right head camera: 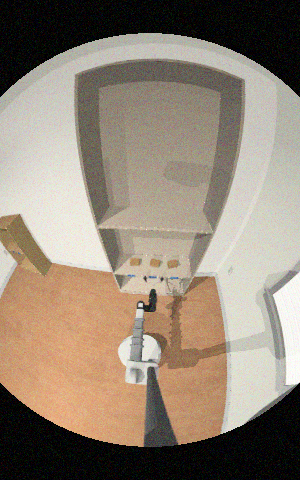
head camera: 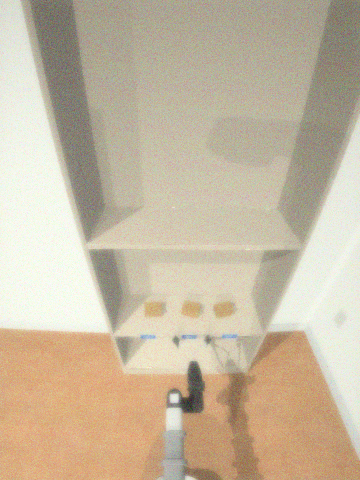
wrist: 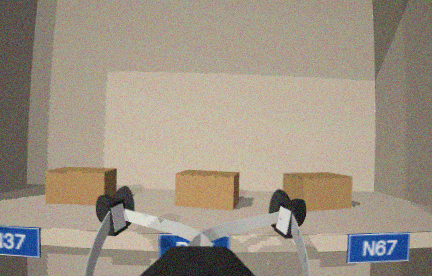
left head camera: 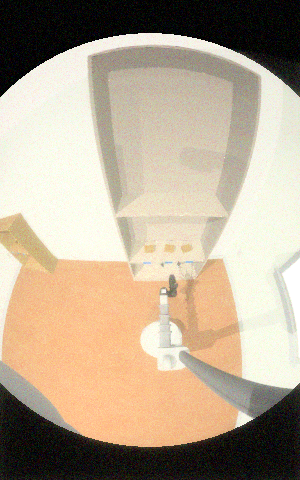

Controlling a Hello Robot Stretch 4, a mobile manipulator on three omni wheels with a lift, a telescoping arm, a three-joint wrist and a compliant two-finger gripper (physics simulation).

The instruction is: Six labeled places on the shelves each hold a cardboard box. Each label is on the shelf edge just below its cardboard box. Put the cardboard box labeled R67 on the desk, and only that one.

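The middle cardboard box [head camera: 191,309] [left head camera: 169,248] [right head camera: 155,263] [wrist: 206,190] stands on the lower shelf of the tall bookcase. The blue label [wrist: 169,242] below it is mostly hidden by my gripper body in the wrist view; its first letter looks like R. My gripper [head camera: 192,340] [left head camera: 170,264] [right head camera: 153,279] [wrist: 202,204] is open and empty. Its fingertips are at the shelf's front edge, spread to either side of the middle box and in front of it. A desk cannot be made out in these views.
A left box [wrist: 75,187] and a right box [wrist: 325,192] stand on the same shelf, above a cut-off label [wrist: 19,242] ending in 37 and the N67 label [wrist: 379,247]. Bookcase sides flank them. A small wooden shelf unit [left head camera: 41,252] [right head camera: 36,252] stands at the far left.
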